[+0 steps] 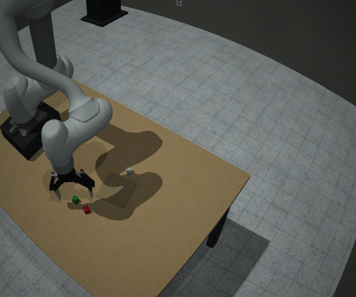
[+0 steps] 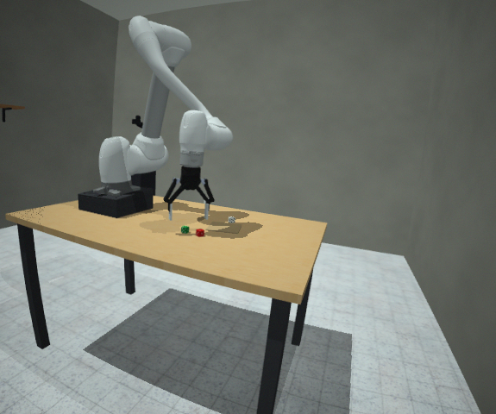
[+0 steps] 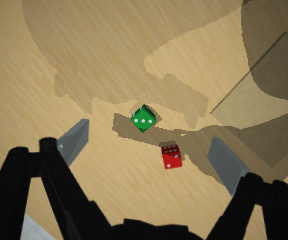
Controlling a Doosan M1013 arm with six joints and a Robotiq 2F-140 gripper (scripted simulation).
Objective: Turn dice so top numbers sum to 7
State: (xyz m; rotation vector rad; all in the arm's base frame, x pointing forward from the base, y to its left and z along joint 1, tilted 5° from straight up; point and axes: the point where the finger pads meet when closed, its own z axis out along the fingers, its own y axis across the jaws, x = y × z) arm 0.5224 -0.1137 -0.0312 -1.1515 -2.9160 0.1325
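The green die is 10 mm behind my hand and 60 mm below it. From my hand the other things lie so: red die (60 mm ahead, 60 mm below); white die (70 mm ahead, 270 mm to the left, 60 mm below); tan mat (80 mm ahead, 170 mm to the left, 70 mm below).
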